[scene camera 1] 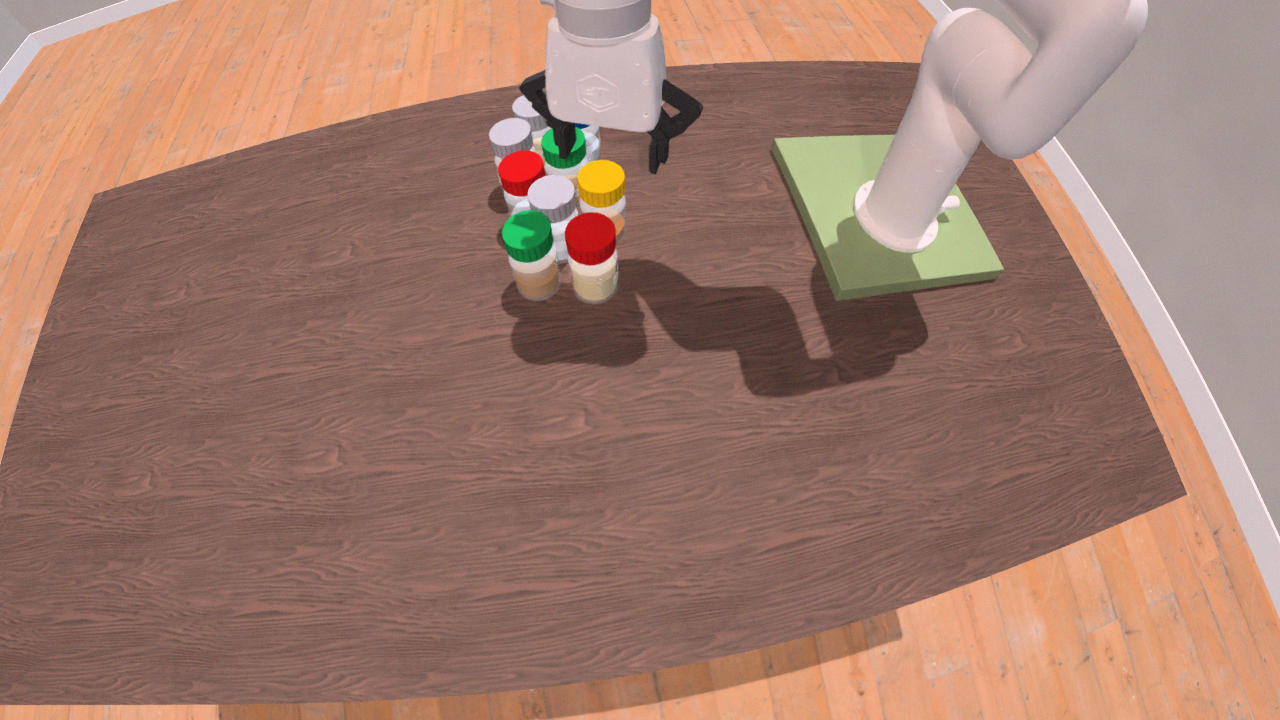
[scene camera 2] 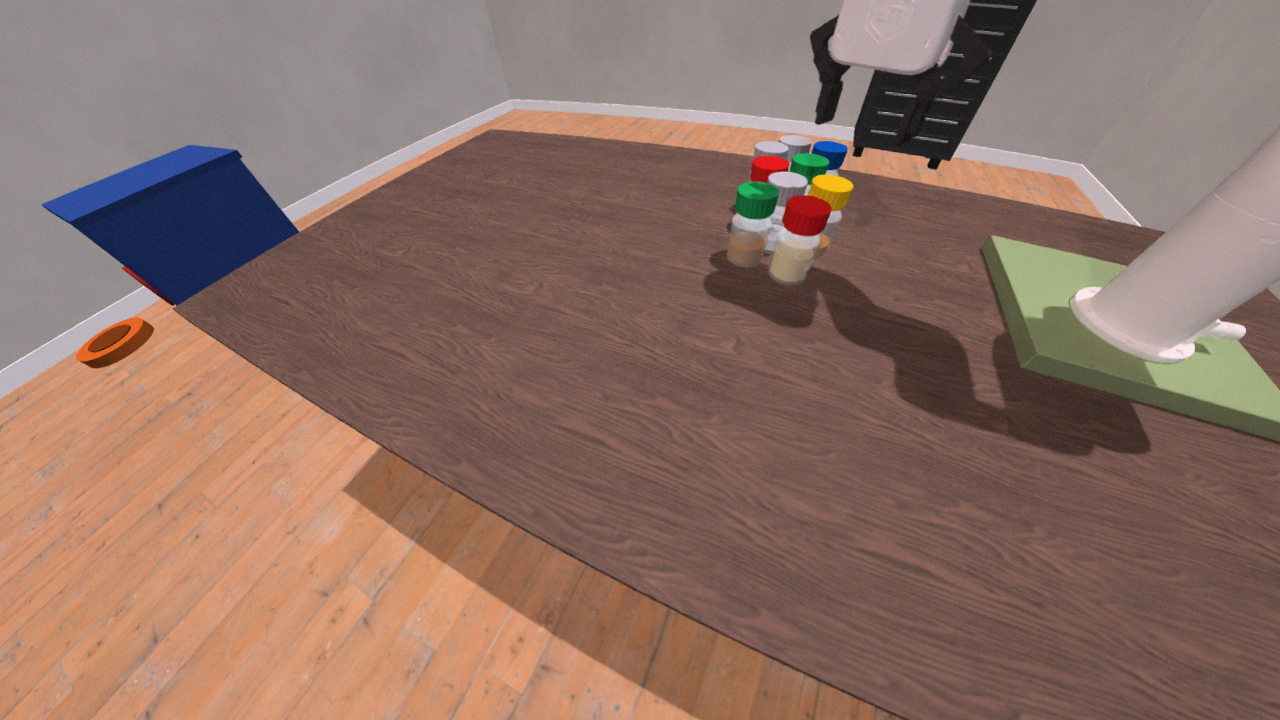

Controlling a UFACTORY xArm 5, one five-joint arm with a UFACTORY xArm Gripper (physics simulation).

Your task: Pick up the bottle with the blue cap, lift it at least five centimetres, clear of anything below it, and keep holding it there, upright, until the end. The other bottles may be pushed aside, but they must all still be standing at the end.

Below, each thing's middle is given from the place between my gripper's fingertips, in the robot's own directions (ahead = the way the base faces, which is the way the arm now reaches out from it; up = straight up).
Right now the yellow-capped bottle (scene camera 1: 601,183) is 130 mm below my hand and 50 mm to the right of it. The rest, counted from my hand: dark red-capped bottle (scene camera 1: 518,170): 130 mm below, 100 mm to the right, 90 mm ahead; blue-capped bottle (scene camera 2: 835,152): 200 mm to the right, 130 mm below.
